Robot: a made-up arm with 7 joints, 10 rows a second.
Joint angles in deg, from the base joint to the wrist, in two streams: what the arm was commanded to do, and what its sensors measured. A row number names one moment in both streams.
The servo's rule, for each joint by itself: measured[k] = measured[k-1] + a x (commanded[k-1-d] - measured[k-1]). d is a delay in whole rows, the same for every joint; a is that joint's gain. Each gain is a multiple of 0.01, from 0.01 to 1. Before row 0 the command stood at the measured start. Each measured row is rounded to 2 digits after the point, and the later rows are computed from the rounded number. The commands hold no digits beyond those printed.
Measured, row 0: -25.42, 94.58, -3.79, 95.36, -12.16, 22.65, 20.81
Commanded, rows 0 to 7: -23.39, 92.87, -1.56, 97.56, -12.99, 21.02, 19.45; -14.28, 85.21, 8.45, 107.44, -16.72, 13.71, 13.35; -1.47, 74.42, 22.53, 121.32, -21.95, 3.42, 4.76; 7.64, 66.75, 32.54, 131.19, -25.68, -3.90, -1.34; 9.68, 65.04, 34.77, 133.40, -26.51, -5.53, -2.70; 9.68, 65.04, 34.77, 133.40, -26.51, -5.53, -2.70; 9.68, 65.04, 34.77, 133.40, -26.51, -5.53, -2.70; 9.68, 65.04, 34.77, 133.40, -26.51, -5.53, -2.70
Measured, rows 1 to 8: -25.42, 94.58, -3.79, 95.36, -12.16, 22.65, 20.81; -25.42, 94.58, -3.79, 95.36, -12.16, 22.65, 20.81; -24.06, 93.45, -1.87, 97.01, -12.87, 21.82, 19.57; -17.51, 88.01, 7.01, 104.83, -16.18, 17.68, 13.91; -6.76, 79.04, 20.36, 117.20, -21.14, 10.41, 5.58; 2.89, 70.93, 30.83, 127.69, -25.04, 3.11, -0.72; 7.44, 67.04, 34.22, 131.97, -26.30, -1.30, -2.52; 8.94, 65.72, 34.69, 133.04, -26.48, -3.46, -2.68
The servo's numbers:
d 2
a 0.67 0.66 0.86 0.75 0.86 0.51 0.91

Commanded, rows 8 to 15: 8.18, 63.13, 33.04, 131.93, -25.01, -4.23, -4.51; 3.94, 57.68, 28.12, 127.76, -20.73, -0.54, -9.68; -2.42, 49.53, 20.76, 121.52, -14.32, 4.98, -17.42; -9.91, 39.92, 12.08, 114.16, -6.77, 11.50, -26.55; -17.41, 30.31, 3.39, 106.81, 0.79, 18.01, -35.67; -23.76, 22.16, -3.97, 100.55, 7.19, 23.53, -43.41; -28.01, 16.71, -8.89, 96.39, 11.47, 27.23, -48.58; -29.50, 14.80, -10.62, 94.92, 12.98, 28.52, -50.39
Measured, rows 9 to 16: 9.44, 65.27, 34.76, 133.31, -26.51, -4.52, -2.70; 9.60, 65.12, 34.77, 133.38, -26.51, -5.04, -2.70; 8.65, 63.81, 33.28, 132.29, -25.22, -4.63, -4.35; 5.49, 59.76, 28.84, 128.89, -21.36, -2.54, -9.20; 0.19, 53.01, 21.89, 123.36, -15.31, 1.30, -16.68; -6.58, 44.37, 13.45, 116.46, -7.97, 6.50, -25.66; -13.84, 35.09, 4.80, 109.22, -0.44, 12.37, -34.77; -20.49, 26.56, -2.74, 102.72, 6.12, 18.06, -42.63
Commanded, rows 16 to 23: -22.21, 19.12, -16.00, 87.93, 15.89, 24.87, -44.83; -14.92, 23.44, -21.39, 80.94, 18.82, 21.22, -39.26; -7.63, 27.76, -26.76, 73.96, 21.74, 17.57, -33.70; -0.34, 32.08, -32.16, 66.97, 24.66, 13.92, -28.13; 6.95, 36.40, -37.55, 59.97, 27.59, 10.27, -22.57; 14.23, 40.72, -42.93, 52.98, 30.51, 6.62, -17.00; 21.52, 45.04, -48.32, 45.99, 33.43, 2.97, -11.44; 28.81, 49.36, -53.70, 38.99, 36.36, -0.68, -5.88
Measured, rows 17 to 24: -25.53, 20.06, -8.03, 97.97, 10.72, 22.74, -48.04; -28.19, 16.59, -10.26, 95.68, 12.66, 25.69, -50.18; -24.18, 18.26, -15.20, 89.87, 15.44, 25.27, -45.31; -17.98, 21.68, -20.52, 83.17, 18.35, 23.20, -39.80; -11.05, 25.69, -25.89, 76.26, 21.27, 20.33, -34.25; -3.87, 29.91, -31.28, 69.29, 24.19, 17.06, -28.68; 3.38, 34.19, -36.67, 62.30, 27.11, 13.60, -23.12; 10.65, 38.50, -42.05, 55.31, 30.03, 10.04, -17.55
